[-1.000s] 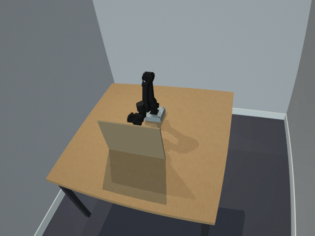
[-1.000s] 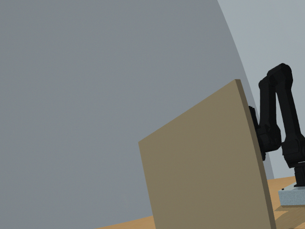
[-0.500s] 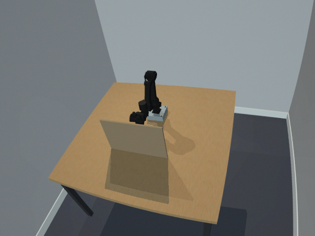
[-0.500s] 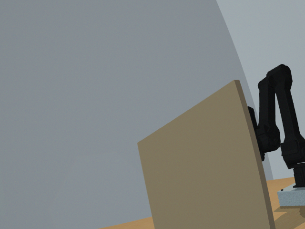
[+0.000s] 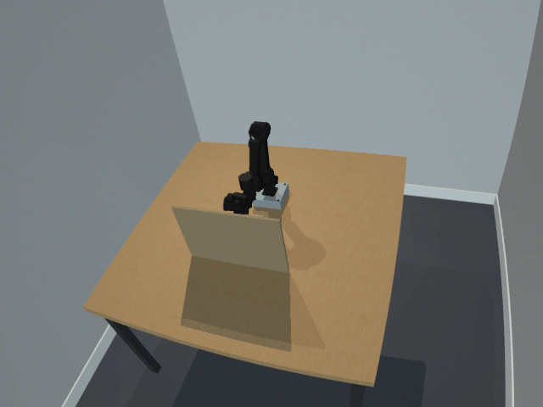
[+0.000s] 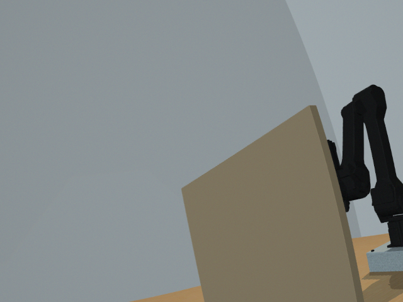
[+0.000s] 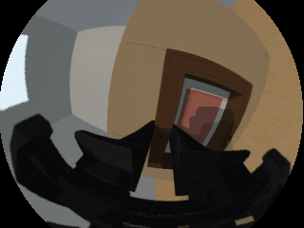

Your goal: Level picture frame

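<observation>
Right now my gripper tip is 10 mm short of the picture frame, 10 mm to the left of it and 50 mm above it. Round my gripper tip: wall panel: 20 mm ahead, 10 mm to the right, 60 mm below.
</observation>
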